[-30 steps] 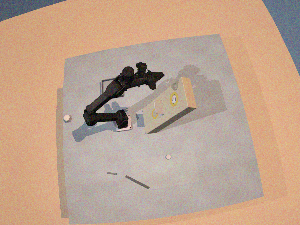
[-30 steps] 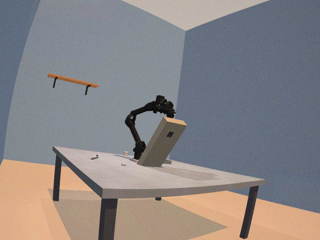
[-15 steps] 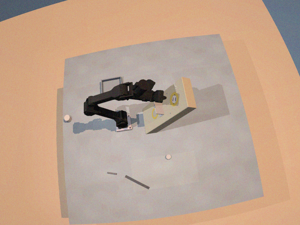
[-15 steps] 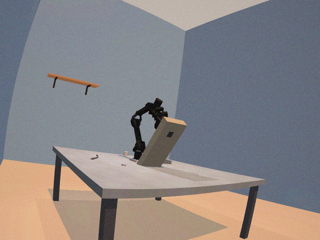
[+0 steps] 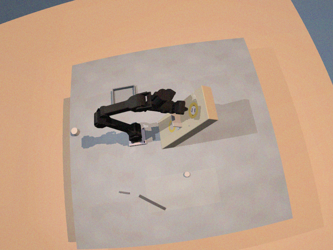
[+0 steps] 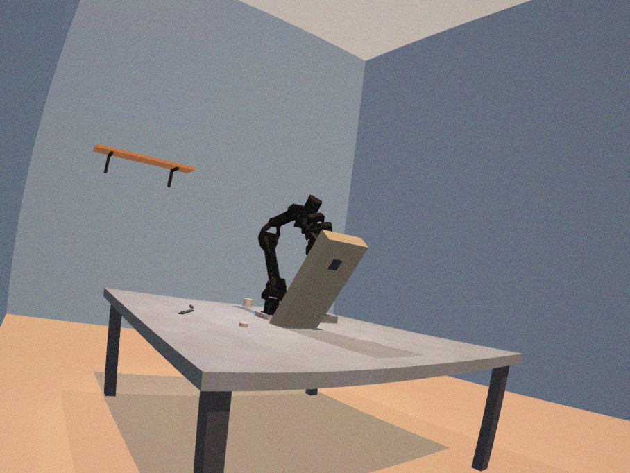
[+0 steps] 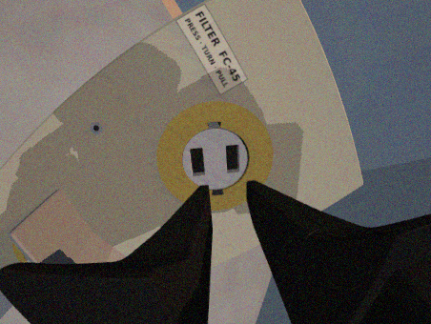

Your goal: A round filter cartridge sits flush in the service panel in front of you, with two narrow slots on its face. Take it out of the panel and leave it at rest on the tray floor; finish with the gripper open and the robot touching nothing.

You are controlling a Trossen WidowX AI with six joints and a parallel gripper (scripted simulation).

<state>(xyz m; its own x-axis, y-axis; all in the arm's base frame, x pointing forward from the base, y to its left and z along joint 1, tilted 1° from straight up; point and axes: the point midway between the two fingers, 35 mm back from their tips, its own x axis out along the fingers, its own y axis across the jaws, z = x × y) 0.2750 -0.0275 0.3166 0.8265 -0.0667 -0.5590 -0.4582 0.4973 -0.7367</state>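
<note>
My gripper tip is now 5 cm short of the round filter cartridge and 4 cm above it. Round my gripper tip: grey tray (34 cm behind, 31 cm to the left, 30 cm below).
</note>
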